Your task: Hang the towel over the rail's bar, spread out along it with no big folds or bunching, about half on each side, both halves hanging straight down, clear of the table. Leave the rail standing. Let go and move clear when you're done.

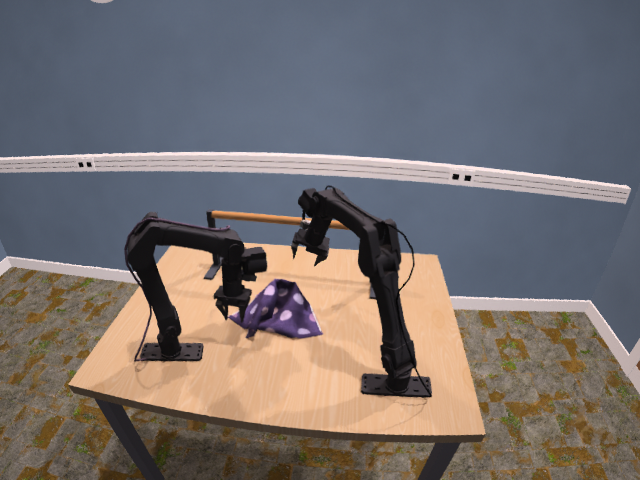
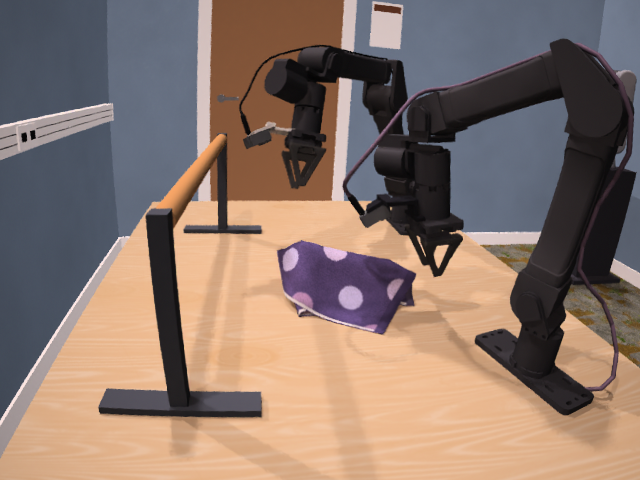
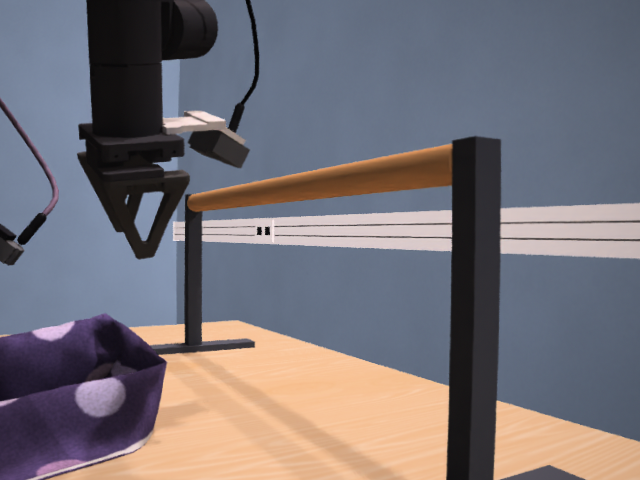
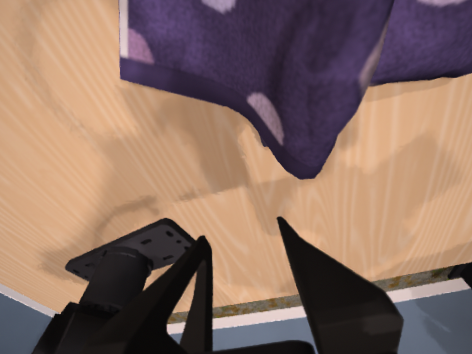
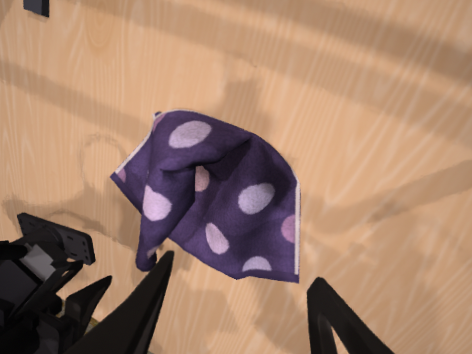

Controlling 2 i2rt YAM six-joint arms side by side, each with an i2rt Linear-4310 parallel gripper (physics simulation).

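The purple towel with pale dots [image 1: 289, 326] [image 2: 323, 281] [image 3: 46, 428] [image 4: 210, 55] [image 5: 225, 215] lies crumpled on the table, with raised folds and a narrow twisted tip on its near side. The rail's wooden bar [image 1: 253, 217] [image 2: 193, 173] [image 3: 320, 180] is bare and the rail stands upright behind the towel. My left gripper [image 1: 233, 317] [image 2: 433, 269] [image 4: 242, 233] is partly open and empty, pointing down beside the towel's near left part. My right gripper [image 1: 305, 260] [image 2: 295, 186] [image 3: 131, 242] [image 5: 245, 272] is open and empty, high above the table between towel and rail.
The rail's dark posts [image 2: 168, 310] [image 3: 473, 310] stand on flat feet [image 2: 222, 403] on the table [image 1: 330, 397]. The left arm's base plate [image 1: 192, 351] and the right arm's base plate [image 1: 373, 384] sit near the front edge. A wall is behind the rail.
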